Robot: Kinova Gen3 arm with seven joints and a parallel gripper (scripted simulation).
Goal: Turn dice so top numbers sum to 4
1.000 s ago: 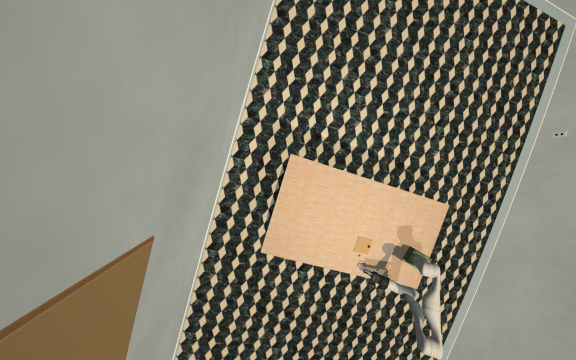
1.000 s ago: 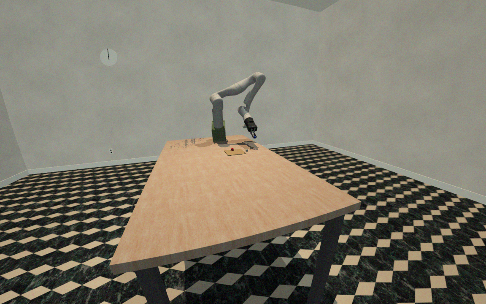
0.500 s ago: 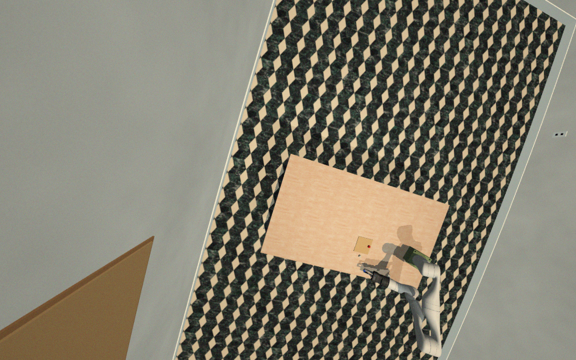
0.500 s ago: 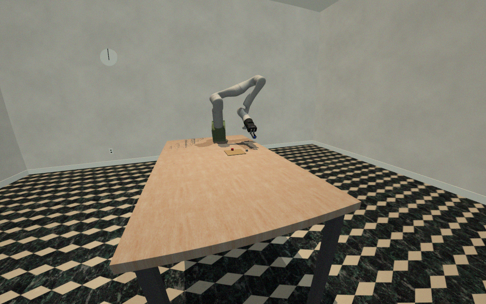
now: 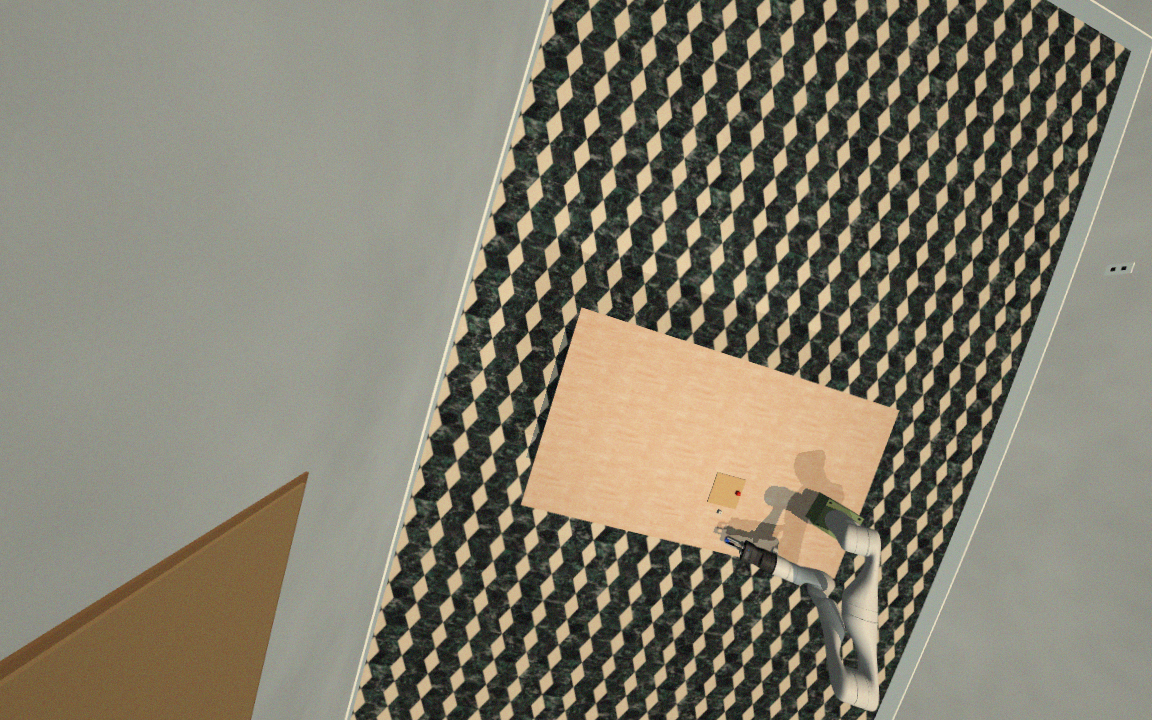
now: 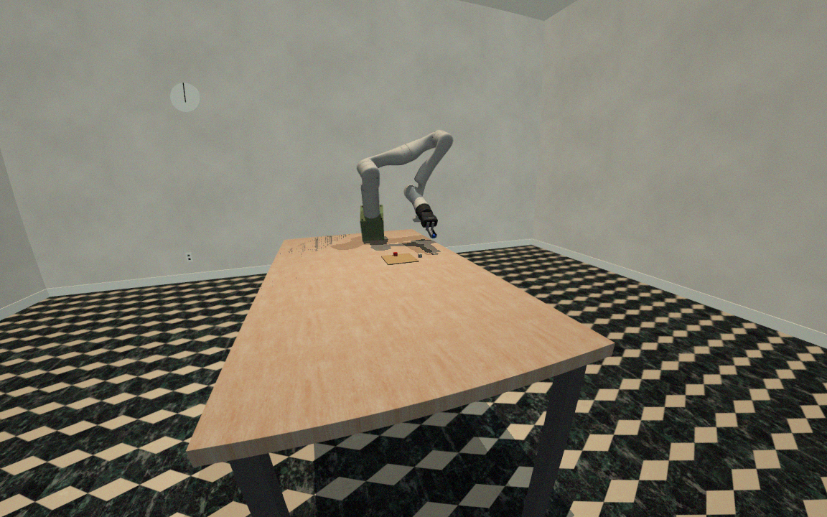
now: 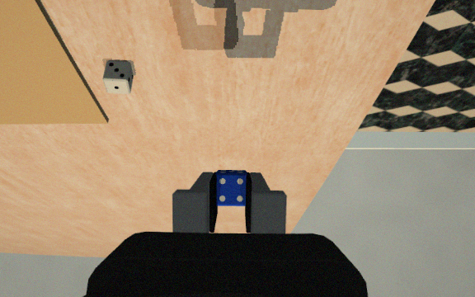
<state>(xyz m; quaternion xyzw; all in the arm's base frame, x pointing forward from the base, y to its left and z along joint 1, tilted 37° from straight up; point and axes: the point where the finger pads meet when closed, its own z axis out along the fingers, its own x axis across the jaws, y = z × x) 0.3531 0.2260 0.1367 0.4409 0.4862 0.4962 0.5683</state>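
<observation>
Right now my hand is 9 cm above the white die, 8 cm to the left of it and 2 cm short of it. Round my hand: tan mat (18 cm to the right, 10 cm below, 2 cm ahead); then blue die (1 cm below, 1 cm ahead); then red die (18 cm to the right, 9 cm below, 3 cm behind).
</observation>
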